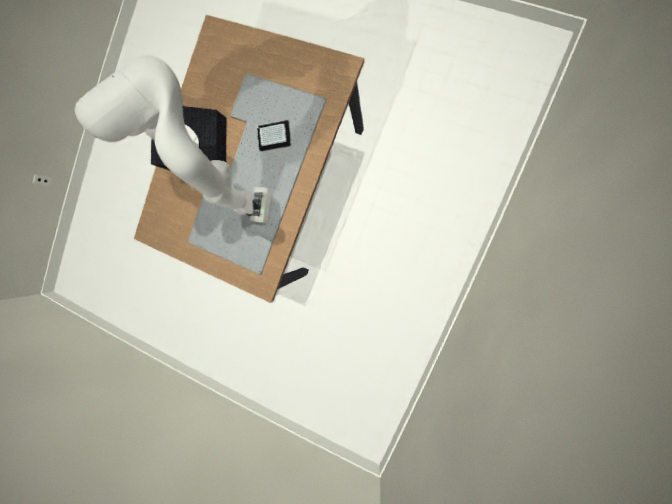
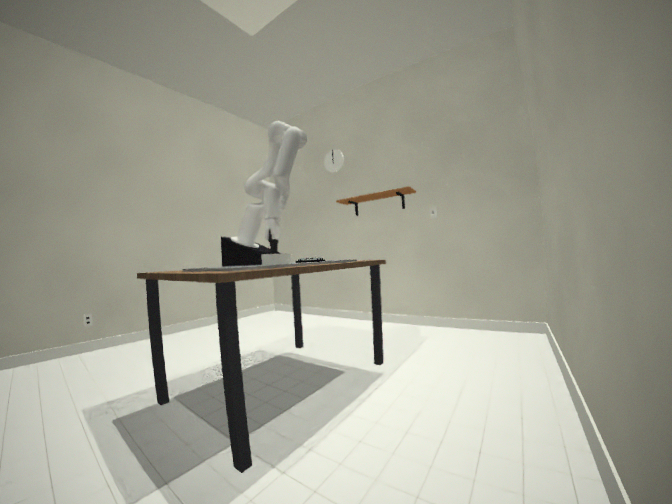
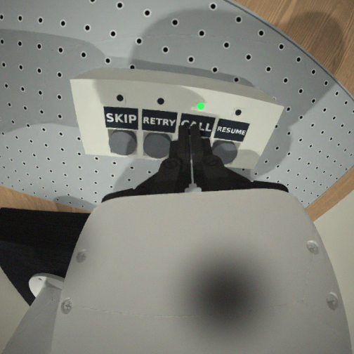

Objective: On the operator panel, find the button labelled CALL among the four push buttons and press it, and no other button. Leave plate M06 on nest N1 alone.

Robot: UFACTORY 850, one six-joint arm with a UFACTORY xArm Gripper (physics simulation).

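Observation:
The operator panel point(image 1: 263, 218) point(image 2: 282, 259) point(image 3: 89, 115) is a cream box with four labels. The SKIP button point(image 3: 122, 143), RETRY button point(image 3: 156, 145) and RESUME button point(image 3: 225, 152) show as grey discs. The CALL label point(image 3: 204, 126) is partly covered by the fingertips, and its button is hidden under the fingers. A green lamp point(image 3: 201, 106) is lit above CALL; the other three lamps are dark. My gripper point(image 3: 189, 139) is shut and empty, its fingers over the CALL position. Whether they touch the button is hidden. Plate M06 and nest N1 cannot be identified by any readable label.
A black-framed tray with a white gridded top point(image 1: 273, 134) lies on the grey perforated board point(image 1: 227, 244) point(image 3: 30, 107), away from the panel. The board lies on the wooden table point(image 1: 162, 217) point(image 2: 217, 276). The black base block point(image 1: 214, 130) point(image 2: 233, 253) stands behind the panel.

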